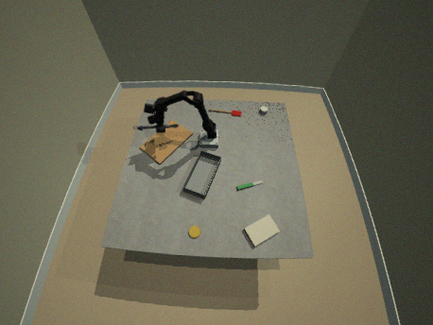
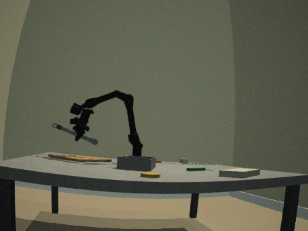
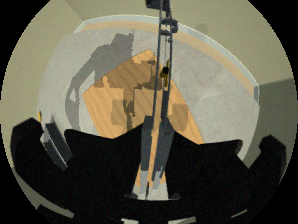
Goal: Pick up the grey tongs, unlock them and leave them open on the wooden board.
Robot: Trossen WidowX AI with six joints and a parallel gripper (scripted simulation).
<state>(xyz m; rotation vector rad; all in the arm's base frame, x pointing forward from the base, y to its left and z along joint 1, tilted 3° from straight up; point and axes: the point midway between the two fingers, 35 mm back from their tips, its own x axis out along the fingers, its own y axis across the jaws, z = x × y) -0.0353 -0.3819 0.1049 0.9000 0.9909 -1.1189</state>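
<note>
Right now my gripper tip is 20 mm short of the wooden board, 30 mm to the right of it and 100 mm above it. The rest, counted from my gripper tip: dark roasting tin: 340 mm ahead, 300 mm to the left, 80 mm below; then red-handled tool: 240 mm behind, 560 mm to the left, 110 mm below; then yellow disc: 720 mm ahead, 230 mm to the left, 100 mm below.
</note>
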